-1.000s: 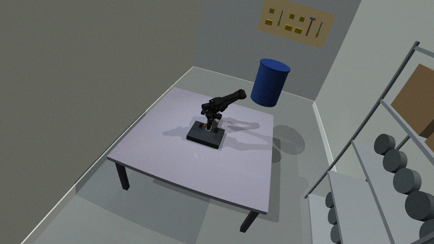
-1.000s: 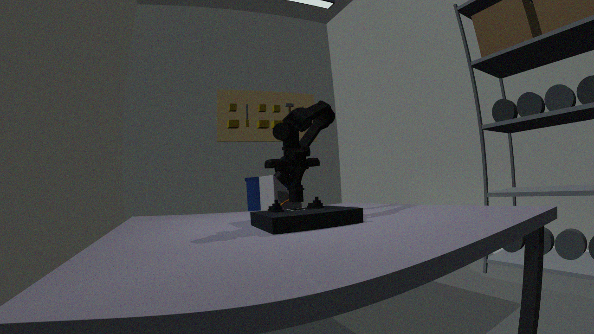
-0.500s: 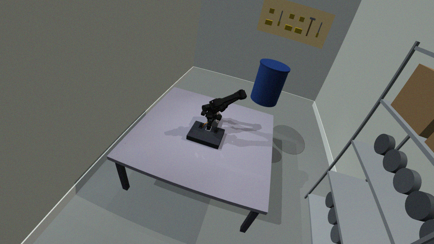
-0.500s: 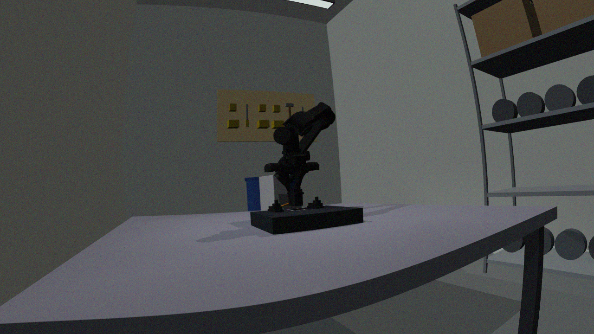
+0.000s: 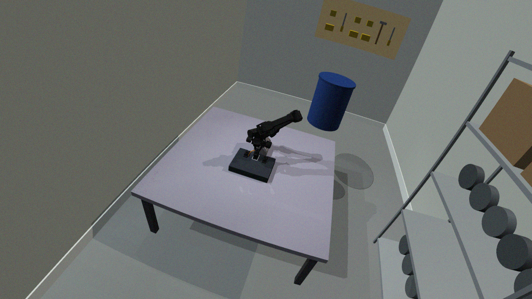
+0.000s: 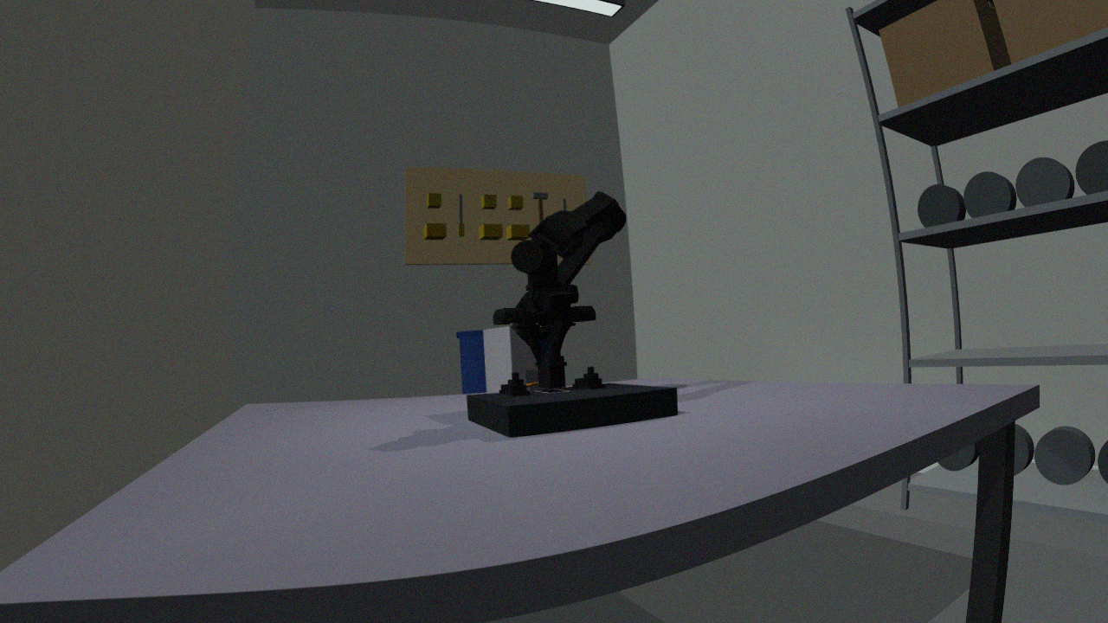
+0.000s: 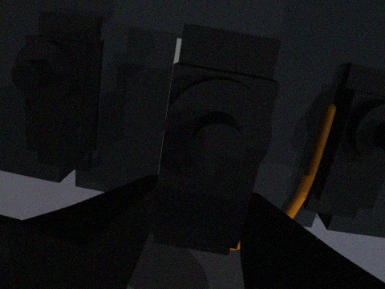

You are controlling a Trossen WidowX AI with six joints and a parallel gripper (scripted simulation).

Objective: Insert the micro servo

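Right now the dark deck is 120 mm ahead of my gripper tip, 10 mm to the left of it and 80 mm below it.
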